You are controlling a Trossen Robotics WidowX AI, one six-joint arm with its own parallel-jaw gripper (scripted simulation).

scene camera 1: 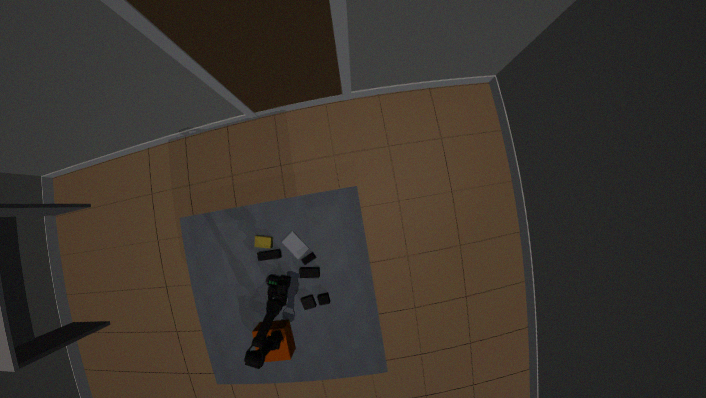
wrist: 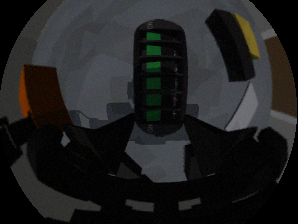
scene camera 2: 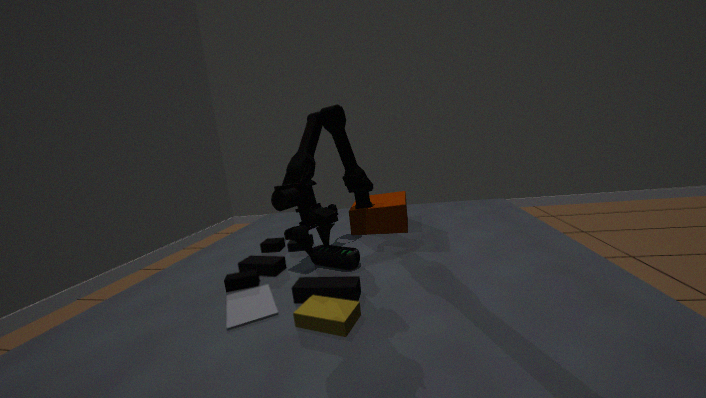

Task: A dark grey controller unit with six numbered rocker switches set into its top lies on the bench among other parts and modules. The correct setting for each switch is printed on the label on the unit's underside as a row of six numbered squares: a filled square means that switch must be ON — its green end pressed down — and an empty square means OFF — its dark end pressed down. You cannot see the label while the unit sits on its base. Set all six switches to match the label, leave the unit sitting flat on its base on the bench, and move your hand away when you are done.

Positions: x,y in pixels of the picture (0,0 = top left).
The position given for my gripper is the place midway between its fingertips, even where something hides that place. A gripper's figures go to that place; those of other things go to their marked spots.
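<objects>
Picture my gripper (wrist: 159,116) at 10 cm from the lens, and then there's a dark module (wrist: 239,64), which sits 20 cm from the lens.
</objects>
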